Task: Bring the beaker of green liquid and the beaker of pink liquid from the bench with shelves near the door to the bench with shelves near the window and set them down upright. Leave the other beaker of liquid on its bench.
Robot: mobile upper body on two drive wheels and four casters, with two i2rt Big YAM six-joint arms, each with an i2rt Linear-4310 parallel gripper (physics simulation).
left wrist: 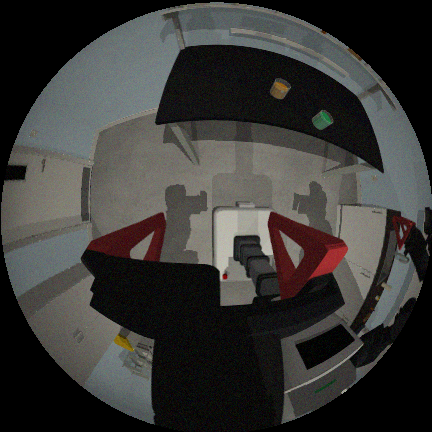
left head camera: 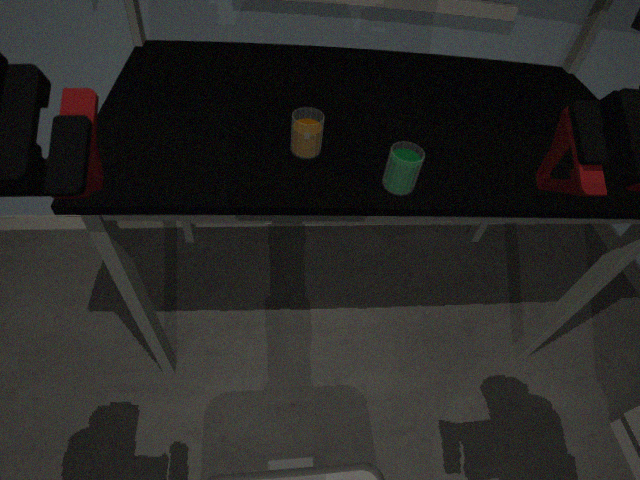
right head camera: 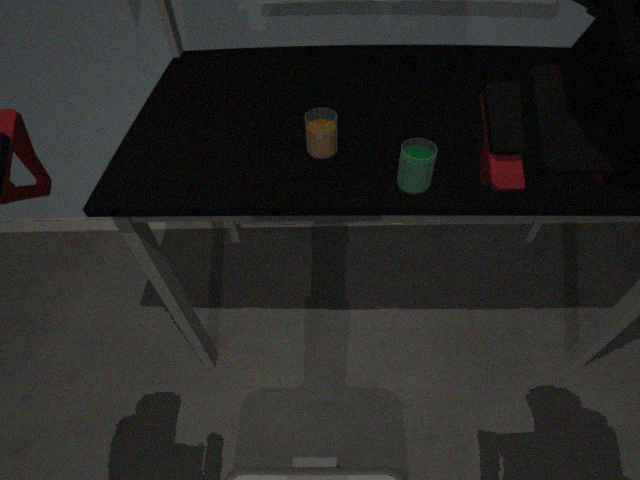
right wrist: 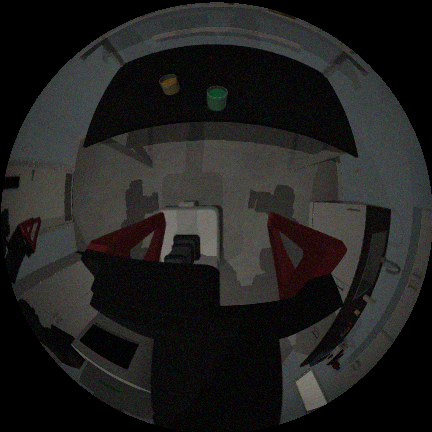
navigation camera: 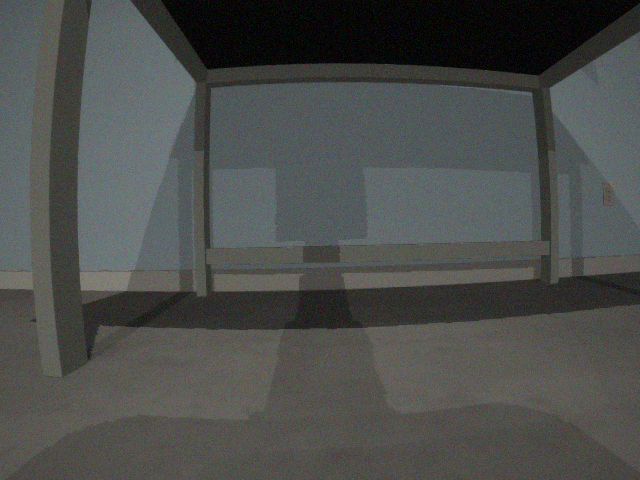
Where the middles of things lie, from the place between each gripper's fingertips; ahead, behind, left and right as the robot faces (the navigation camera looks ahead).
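My right gripper is far above the beaker of green liquid (right head camera: 417, 160), far short of it and a touch to the left of it. The beaker of orange liquid (left head camera: 307, 123), measured from my right hand, is far below, a fair way to the left and far ahead.
From my left hand, the beaker of orange liquid is far to the right, far below and far ahead. The beaker of green liquid, also measured from my left hand, is far ahead, far below and far to the right.
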